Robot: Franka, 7 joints.
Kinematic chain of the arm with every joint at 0, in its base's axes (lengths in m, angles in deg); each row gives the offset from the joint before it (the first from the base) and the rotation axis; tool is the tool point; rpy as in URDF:
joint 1: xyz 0 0 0.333 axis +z
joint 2: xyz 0 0 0 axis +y
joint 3: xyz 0 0 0.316 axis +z
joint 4: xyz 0.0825 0 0 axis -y
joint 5: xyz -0.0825 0 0.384 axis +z
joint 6: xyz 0 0 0 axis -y
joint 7: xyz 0.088 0 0 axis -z
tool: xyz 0 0 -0.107 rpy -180 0 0
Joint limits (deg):
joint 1: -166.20..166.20
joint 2: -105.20..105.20
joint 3: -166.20..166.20
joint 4: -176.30..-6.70
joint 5: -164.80..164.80
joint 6: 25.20..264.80
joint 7: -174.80..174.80
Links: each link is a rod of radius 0.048 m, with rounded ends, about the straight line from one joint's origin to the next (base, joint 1, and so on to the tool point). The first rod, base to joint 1, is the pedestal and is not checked.
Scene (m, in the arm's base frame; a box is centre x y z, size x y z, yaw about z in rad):
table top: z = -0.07
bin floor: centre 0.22 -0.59 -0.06 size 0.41 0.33 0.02 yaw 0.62
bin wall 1: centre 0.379 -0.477 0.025 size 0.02 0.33 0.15 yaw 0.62
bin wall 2: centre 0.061 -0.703 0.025 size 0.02 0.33 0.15 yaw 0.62
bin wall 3: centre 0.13 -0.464 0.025 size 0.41 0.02 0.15 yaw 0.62
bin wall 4: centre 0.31 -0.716 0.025 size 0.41 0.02 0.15 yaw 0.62
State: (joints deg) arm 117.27 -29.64 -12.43 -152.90 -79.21 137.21 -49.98
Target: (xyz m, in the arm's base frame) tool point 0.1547 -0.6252 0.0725
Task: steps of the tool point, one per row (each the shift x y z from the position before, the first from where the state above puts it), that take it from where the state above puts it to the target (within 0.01 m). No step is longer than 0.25 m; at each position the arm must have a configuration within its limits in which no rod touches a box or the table.
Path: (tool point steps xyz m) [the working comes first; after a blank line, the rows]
Joints at the target: 53.79 -76.85 -120.73 -95.81 -86.19 121.00 -49.98
Straight joint move there: clear.

1: 0.1698 0.0214 0.0795
2: 0.1855 -0.0613 0.0534
3: 0.1614 -0.1412 0.0154
4: 0.1019 -0.1991 -0.0299
5: 0.0200 -0.2209 -0.0751
6: -0.0661 -0.2012 -0.1128
7: -0.1385 -0.1448 -0.1373
8: -0.1839 -0.0644 -0.1450

